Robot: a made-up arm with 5 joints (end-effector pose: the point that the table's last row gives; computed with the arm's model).
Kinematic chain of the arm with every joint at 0, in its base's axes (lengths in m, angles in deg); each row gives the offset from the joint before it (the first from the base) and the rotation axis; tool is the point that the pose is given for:
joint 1: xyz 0 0 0.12 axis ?
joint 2: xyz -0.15 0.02 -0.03 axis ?
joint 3: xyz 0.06 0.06 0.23 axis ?
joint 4: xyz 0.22 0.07 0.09 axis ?
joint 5: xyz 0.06 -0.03 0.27 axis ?
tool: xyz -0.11 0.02 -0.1
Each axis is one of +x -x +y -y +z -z.
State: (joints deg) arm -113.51 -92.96 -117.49 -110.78 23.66
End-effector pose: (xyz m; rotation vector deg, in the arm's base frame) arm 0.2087 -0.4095 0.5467 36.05 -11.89 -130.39
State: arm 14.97 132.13 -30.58 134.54 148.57
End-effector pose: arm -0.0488 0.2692 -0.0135 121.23 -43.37 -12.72
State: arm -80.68 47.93 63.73 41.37 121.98
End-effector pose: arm -0.3954 0.1248 0.2548 28.17 87.90 81.76
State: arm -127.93 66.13 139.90 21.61 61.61
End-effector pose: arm -0.0266 -0.2338 -0.0767 94.99 29.51 -125.74
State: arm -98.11 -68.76 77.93 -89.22 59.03
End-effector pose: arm -0.2345 -0.1160 0.6160 37.22 10.00 17.71
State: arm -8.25 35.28 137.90 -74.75 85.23
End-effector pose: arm 0.2570 0.1560 -0.2392 -62.75 -4.13 -46.68
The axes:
joint 1: -z
joint 2: +y
joint 3: -x
joint 4: -y
joint 5: +x

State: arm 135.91 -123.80 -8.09 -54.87 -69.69
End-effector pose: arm 0.5616 0.5473 0.1809 -115.12 44.03 -129.89
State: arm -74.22 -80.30 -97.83 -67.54 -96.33
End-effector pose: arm 0.0854 -0.2322 0.6081 12.40 -107.97 111.11
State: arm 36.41 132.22 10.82 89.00 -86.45
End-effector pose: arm 0.0480 0.0028 -0.1273 -64.17 48.24 10.20
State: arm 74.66 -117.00 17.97 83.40 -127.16
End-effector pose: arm -0.0578 0.4162 -0.0887 21.13 46.62 73.76
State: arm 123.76 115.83 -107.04 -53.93 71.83
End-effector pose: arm -0.1390 0.2082 -0.4461 -60.47 50.70 0.34
